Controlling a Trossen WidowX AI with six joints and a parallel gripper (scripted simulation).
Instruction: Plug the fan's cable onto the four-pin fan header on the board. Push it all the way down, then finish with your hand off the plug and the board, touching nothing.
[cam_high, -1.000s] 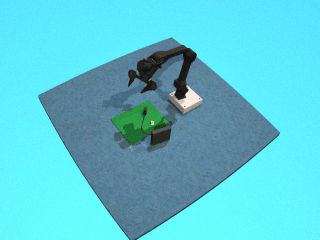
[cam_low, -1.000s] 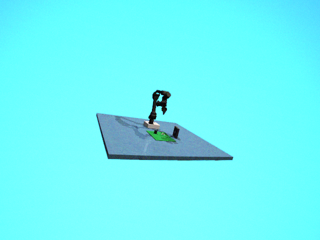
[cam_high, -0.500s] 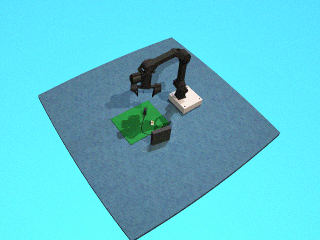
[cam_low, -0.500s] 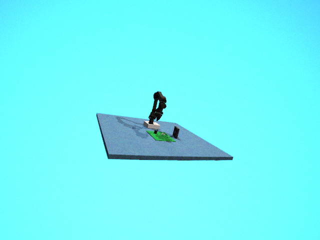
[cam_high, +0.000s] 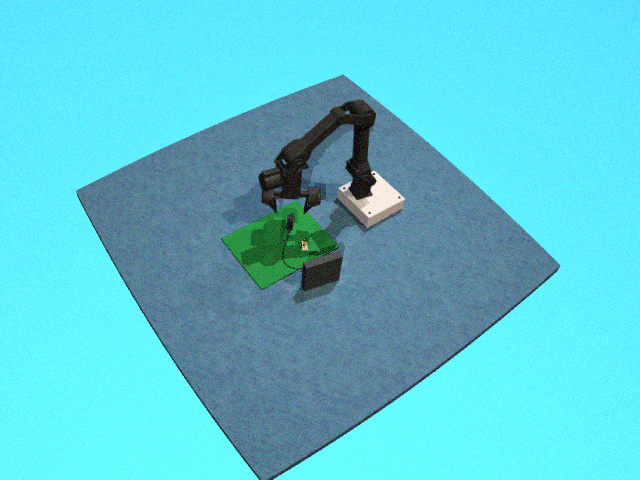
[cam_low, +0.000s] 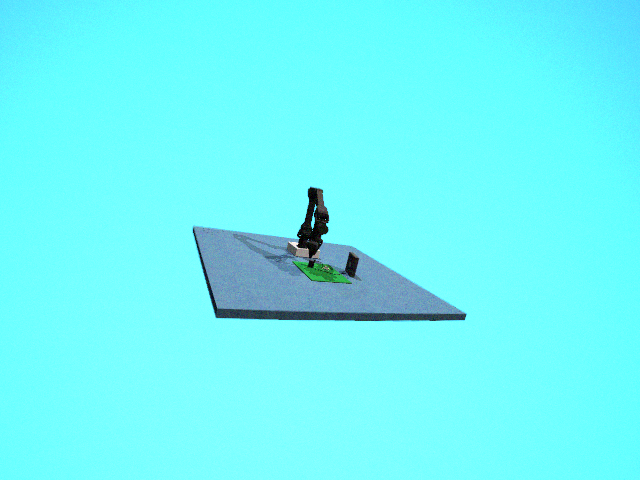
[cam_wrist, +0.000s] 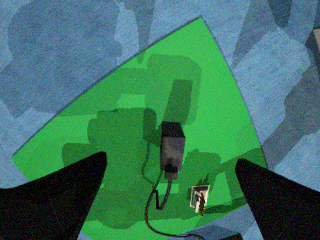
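Now: the green board 80 mm below my gripper tip, 60 mm to the left of it and 60 mm ahead of it. The rest, counted from my gripper tip: dark fan (240 mm to the left, 10 mm below, 10 mm ahead).
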